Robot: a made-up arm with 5 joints.
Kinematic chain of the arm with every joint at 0, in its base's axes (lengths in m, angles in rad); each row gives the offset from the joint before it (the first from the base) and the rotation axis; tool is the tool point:
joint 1: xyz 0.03 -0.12 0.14 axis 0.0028 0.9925 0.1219
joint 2: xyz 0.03 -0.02 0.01 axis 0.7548 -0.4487 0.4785
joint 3: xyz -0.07 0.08 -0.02 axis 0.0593 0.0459 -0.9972
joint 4: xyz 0 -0.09 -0.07 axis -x
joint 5: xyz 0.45 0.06 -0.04 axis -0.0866 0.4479 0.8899
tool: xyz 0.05 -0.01 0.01
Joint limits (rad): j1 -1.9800..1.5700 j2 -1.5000..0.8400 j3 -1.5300..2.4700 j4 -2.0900..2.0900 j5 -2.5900..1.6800
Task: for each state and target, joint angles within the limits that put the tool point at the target. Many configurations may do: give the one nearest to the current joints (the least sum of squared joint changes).
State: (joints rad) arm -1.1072 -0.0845 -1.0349 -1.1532 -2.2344
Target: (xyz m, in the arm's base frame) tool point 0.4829 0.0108 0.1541
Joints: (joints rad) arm -0.9757 -0.8412 -1.1170 -1.0913 -1.8431
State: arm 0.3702 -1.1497 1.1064 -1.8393 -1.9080
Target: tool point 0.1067 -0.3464 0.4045
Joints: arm 0.5369 -1.3534 1.1456 -1.8565 -1.9012
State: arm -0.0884 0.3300 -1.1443 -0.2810 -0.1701
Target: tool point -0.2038 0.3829 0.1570
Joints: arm -0.8198 0.7782 -1.5300 -0.3549 -0.2722
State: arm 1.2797 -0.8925 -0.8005 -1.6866 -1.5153
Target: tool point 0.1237 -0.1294 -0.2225
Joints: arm 1.0905 -0.2964 -0.0636 -1.7197 -2.2994
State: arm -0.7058 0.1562 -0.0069 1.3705 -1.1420
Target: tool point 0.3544 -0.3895 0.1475
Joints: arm -0.3624 -0.1073 0.4452 1.3754 -1.0039
